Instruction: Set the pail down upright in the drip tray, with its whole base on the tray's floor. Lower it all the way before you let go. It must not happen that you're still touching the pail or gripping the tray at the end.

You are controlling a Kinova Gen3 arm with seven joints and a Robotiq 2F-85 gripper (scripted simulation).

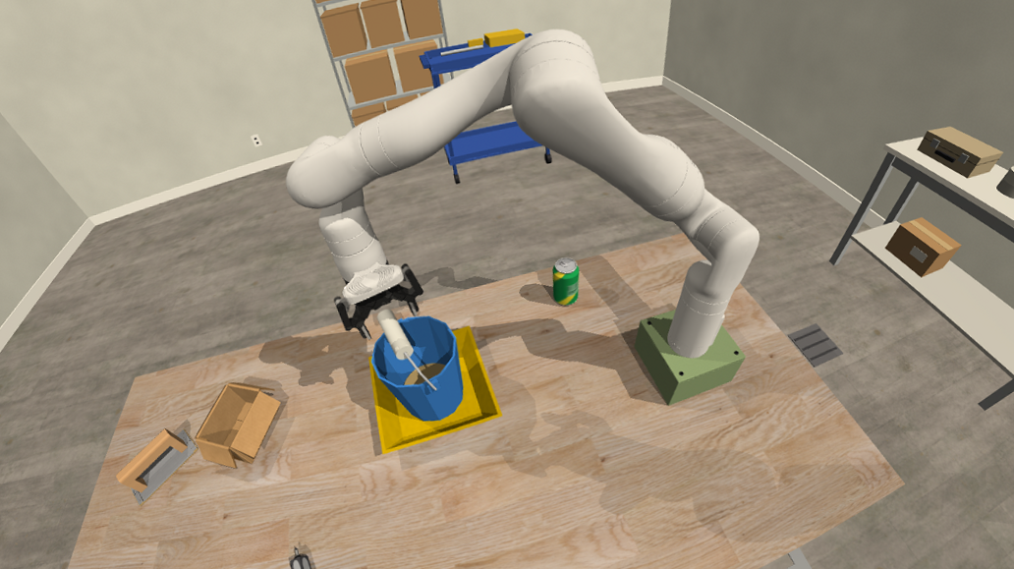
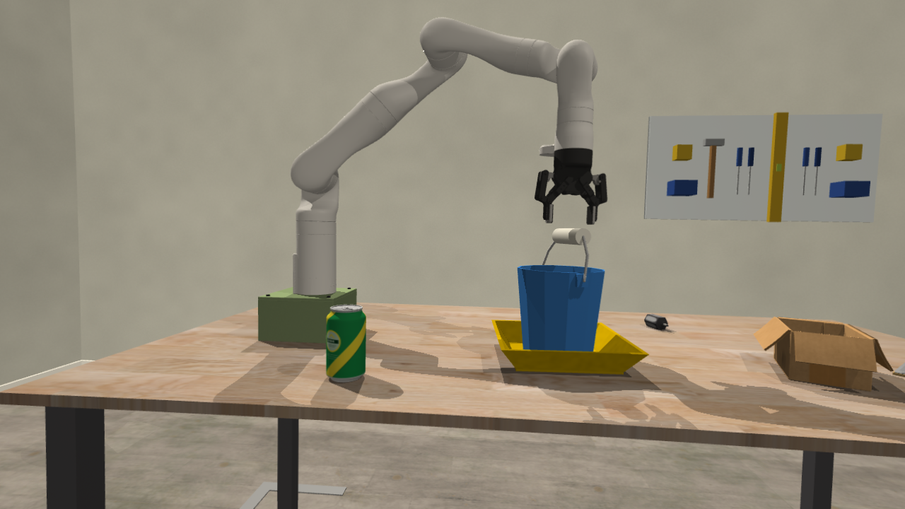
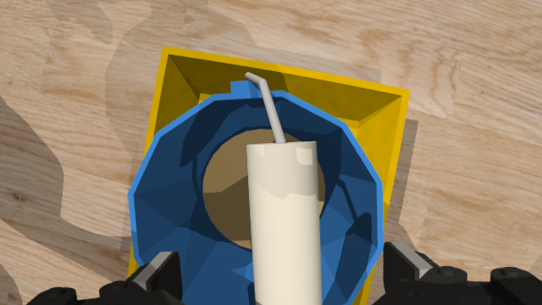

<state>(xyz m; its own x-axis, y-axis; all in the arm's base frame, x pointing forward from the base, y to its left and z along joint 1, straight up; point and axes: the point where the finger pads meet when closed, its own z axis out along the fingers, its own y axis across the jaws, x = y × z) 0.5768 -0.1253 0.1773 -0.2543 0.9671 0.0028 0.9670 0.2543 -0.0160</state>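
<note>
My gripper is now 6 cm above the pail handle. The rest, counted from my hand: small black object 31 cm ahead, 30 cm to the left, 26 cm below; then blue pail 13 cm below, 1 cm behind; then yellow drip tray 27 cm below, 2 cm behind.
</note>
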